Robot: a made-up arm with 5 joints. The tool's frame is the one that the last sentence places.
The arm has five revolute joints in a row. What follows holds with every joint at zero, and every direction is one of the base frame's. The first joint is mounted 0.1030 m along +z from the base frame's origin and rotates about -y. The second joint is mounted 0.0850 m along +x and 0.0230 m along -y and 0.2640 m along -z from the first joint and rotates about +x. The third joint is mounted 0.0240 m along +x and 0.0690 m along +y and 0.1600 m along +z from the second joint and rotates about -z. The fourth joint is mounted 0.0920 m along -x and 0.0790 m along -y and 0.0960 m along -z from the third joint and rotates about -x. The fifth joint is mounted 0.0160 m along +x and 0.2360 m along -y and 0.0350 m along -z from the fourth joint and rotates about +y. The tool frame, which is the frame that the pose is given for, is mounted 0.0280 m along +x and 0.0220 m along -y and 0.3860 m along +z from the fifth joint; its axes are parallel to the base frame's.
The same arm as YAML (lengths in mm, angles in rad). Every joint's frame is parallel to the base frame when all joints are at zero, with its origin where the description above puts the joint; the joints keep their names.
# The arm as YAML. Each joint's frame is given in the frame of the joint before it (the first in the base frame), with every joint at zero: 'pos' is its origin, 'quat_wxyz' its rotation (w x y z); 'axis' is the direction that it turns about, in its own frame. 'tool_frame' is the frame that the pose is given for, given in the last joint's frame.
length_unit: mm
angle_unit: rad
joints:
  - joint: joint 1
    pos: [0.0, 0.0, 103.0]
    quat_wxyz: [1.0, 0.0, 0.0, 0.0]
    axis: [0.0, -1.0, 0.0]
  - joint: joint 2
    pos: [85.0, -23.0, -264.0]
    quat_wxyz: [1.0, 0.0, 0.0, 0.0]
    axis: [1.0, 0.0, 0.0]
  - joint: joint 3
    pos: [24.0, 69.0, 160.0]
    quat_wxyz: [1.0, 0.0, 0.0, 0.0]
    axis: [0.0, 0.0, -1.0]
  - joint: joint 4
    pos: [-92.0, -79.0, -96.0]
    quat_wxyz: [1.0, 0.0, 0.0, 0.0]
    axis: [-1.0, 0.0, 0.0]
  - joint: joint 5
    pos: [16.0, -236.0, -35.0]
    quat_wxyz: [1.0, 0.0, 0.0, 0.0]
    axis: [0.0, 1.0, 0.0]
tool_frame:
  pos: [28.0, -22.0, 386.0]
  quat_wxyz: [1.0, 0.0, 0.0, 0.0]

